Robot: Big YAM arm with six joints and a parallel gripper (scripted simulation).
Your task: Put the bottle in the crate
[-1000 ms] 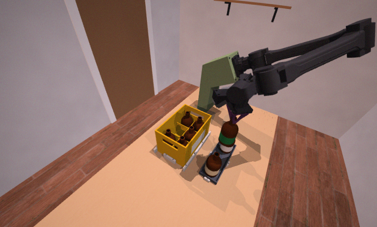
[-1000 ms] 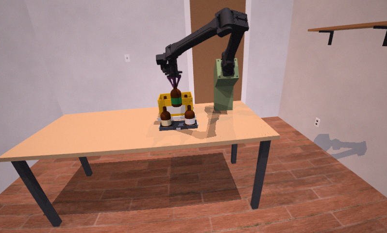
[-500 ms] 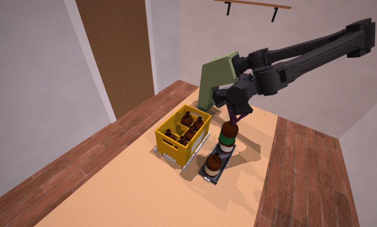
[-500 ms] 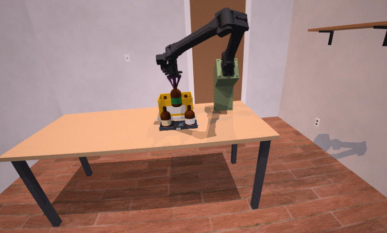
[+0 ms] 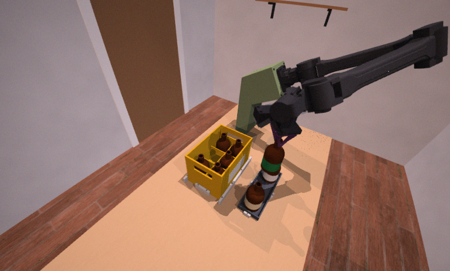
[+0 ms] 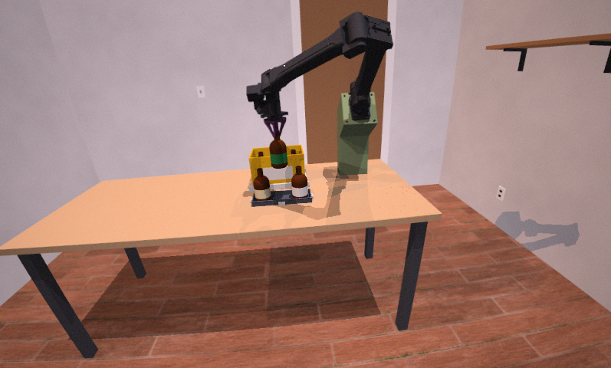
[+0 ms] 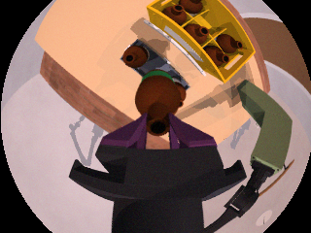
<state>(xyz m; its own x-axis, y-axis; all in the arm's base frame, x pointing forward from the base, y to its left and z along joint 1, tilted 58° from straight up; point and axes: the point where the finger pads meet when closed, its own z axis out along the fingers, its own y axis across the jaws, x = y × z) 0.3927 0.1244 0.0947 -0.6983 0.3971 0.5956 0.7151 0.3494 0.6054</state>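
My hand is 60 mm above the glass bottle. Round my hand: dark tray 300 mm below; yellow crate 230 mm below, 220 mm to the right, 20 mm ahead.
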